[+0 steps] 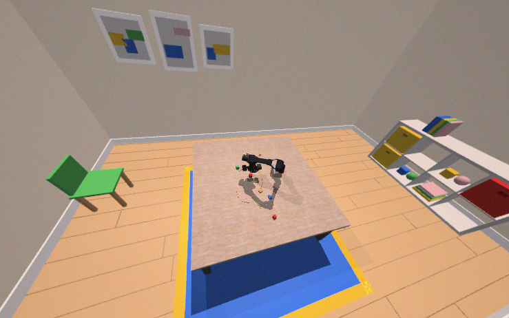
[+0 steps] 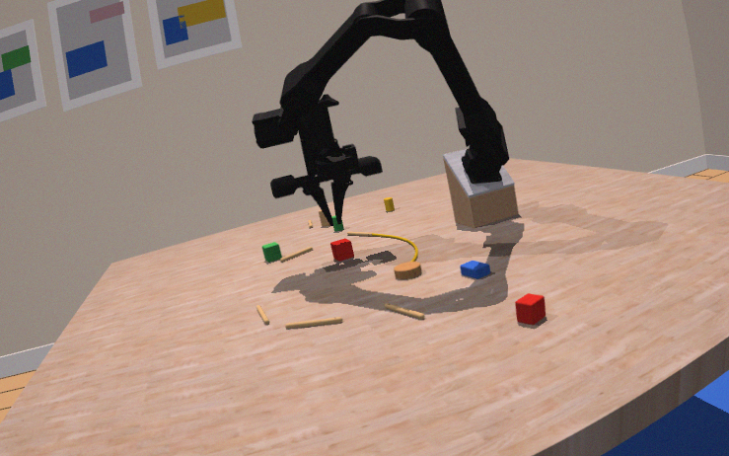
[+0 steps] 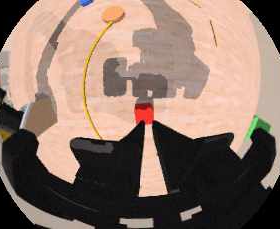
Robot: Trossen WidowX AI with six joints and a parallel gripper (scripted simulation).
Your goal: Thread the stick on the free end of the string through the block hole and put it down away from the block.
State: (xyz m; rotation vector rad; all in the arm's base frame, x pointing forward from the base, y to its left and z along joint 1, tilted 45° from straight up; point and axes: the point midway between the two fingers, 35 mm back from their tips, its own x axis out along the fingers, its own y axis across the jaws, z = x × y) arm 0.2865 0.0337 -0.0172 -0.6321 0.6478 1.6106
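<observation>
The thin wooden stick lies 70 mm behind my gripper tip, 130 mm to the right of it and 60 mm below it. The rest, counted from my gripper tip: green cylinder 30 mm behind, 240 mm to the right, 50 mm below; round wooden button 70 mm behind, 180 mm to the left, 50 mm below; green cube 120 mm ahead, 130 mm to the right, 50 mm below.
</observation>
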